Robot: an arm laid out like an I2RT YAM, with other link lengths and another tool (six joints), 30 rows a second.
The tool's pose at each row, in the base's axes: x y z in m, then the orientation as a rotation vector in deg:
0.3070, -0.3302, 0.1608, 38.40, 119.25, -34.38
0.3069, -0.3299, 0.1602, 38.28, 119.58, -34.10
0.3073, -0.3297, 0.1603, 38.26, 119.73, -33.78
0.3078, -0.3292, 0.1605, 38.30, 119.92, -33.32
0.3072, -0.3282, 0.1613, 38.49, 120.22, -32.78
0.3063, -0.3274, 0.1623, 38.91, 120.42, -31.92
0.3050, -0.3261, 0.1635, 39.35, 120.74, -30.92
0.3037, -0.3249, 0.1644, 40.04, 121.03, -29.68
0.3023, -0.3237, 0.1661, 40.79, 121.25, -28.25
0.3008, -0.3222, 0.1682, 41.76, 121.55, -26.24
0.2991, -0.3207, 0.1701, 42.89, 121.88, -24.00
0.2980, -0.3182, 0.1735, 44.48, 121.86, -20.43
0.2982, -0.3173, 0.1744, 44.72, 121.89, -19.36
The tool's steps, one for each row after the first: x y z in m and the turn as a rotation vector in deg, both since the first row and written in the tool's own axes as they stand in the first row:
0.0006, 0.0003, 0.0001, -0.25, 0.27, -0.09
0.0004, 0.0007, 0.0001, -0.49, 0.41, -0.04
0.0001, 0.0013, 0.0000, -0.80, 0.62, 0.09
0.0000, 0.0015, -0.0014, -1.12, 0.99, 0.30
-0.0002, 0.0014, -0.0029, -1.57, 1.38, 0.81
-0.0003, 0.0013, -0.0051, -2.10, 1.90, 1.34
-0.0001, 0.0012, -0.0071, -2.71, 2.51, 2.12
-0.0005, 0.0009, -0.0096, -3.42, 3.11, 3.03
-0.0011, 0.0006, -0.0125, -4.45, 3.92, 4.26
-0.0015, 0.0003, -0.0154, -5.56, 4.87, 5.64
-0.0032, 0.0009, -0.0194, -7.41, 5.88, 7.93
-0.0038, 0.0015, -0.0203, -8.06, 6.13, 8.45

